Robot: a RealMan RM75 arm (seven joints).
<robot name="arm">
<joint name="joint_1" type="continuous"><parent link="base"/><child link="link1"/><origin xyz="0 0 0.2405" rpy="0 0 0"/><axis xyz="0 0 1"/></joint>
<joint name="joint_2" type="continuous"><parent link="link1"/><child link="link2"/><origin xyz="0 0 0" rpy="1.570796 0 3.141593"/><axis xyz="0 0 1"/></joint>
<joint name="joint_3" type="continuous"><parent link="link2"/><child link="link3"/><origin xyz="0 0.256 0" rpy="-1.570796 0 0"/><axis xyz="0 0 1"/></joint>
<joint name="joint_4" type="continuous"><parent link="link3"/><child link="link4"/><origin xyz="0 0 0" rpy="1.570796 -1.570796 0"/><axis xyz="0 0 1"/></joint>
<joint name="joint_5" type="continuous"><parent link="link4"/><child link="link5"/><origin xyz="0.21 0 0" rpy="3.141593 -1.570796 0"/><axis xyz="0 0 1"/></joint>
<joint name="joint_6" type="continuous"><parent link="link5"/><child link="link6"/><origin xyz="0 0 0" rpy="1.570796 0 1.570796"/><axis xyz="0 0 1"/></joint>
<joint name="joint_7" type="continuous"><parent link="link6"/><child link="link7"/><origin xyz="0 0.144 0" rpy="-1.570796 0 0"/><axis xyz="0 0 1"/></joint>
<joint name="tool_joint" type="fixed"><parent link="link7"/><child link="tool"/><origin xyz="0 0 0" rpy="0 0 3.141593"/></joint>
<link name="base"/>
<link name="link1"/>
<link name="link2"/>
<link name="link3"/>
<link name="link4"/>
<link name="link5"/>
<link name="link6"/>
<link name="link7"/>
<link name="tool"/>
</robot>
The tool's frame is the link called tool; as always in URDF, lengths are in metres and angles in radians. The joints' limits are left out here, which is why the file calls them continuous.
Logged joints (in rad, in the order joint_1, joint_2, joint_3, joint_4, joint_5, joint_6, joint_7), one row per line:
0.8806, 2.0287, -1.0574, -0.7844, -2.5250, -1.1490, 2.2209
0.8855, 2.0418, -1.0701, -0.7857, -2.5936, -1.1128, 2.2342
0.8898, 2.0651, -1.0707, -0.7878, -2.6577, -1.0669, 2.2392
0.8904, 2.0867, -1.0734, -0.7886, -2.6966, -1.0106, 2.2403
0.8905, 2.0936, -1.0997, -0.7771, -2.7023, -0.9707, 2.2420
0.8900, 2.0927, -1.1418, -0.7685, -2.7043, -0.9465, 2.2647
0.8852, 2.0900, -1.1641, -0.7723, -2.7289, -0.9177, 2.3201
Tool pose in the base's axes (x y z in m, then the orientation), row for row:
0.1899, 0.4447, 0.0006, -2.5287, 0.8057, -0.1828
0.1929, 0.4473, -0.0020, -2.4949, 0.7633, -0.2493
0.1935, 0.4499, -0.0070, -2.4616, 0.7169, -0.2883
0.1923, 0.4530, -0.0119, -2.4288, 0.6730, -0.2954
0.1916, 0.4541, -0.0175, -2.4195, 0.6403, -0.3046
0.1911, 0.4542, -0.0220, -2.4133, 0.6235, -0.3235
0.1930, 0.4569, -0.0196, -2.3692, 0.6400, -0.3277
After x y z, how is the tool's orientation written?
As a rotation vector, in radians.
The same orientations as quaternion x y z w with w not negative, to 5 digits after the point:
-0.92315, 0.29414, -0.06673, 0.23836
-0.91984, 0.28142, -0.09191, 0.25740
-0.91674, 0.26698, -0.10737, 0.27711
-0.91382, 0.25321, -0.11114, 0.29744
-0.91385, 0.24184, -0.11505, 0.30522
-0.91319, 0.23593, -0.12241, 0.30893
-0.90439, 0.24430, -0.12509, 0.32673

